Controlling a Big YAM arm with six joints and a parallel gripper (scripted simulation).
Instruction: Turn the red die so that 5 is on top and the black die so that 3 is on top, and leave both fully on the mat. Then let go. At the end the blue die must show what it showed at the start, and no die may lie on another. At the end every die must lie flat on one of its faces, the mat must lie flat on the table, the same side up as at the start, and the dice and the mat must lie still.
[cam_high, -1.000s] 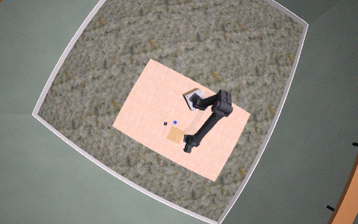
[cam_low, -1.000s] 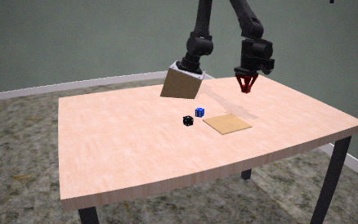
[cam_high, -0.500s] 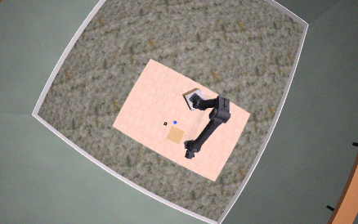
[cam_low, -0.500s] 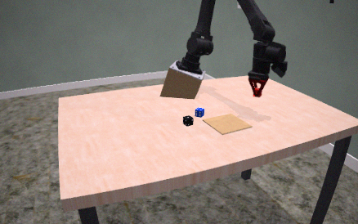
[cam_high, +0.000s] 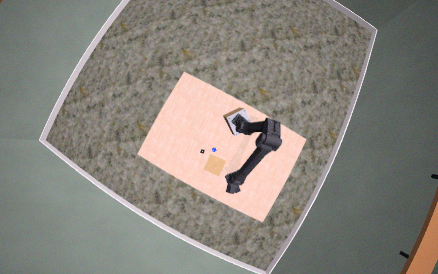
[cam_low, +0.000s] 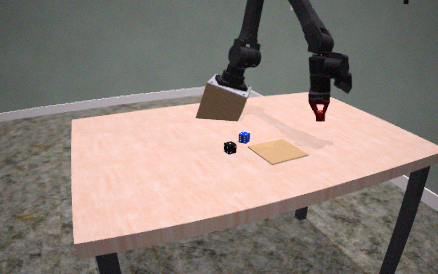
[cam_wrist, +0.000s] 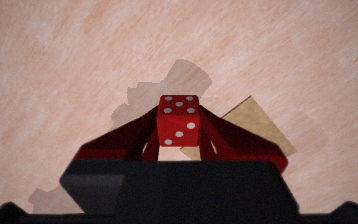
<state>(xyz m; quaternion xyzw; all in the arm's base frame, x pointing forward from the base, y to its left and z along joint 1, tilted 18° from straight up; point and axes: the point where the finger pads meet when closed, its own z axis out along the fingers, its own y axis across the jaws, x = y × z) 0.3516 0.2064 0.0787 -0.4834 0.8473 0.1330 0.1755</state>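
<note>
My gripper is now 15 cm to the left of the tan mat, 9 cm above it and 3 cm short of it. From my hand the other things lie so: red die: right at my hand; black die: 30 cm to the right, 8 cm below, 1 cm ahead; blue die: 24 cm to the right, 8 cm below, 7 cm behind.
</note>
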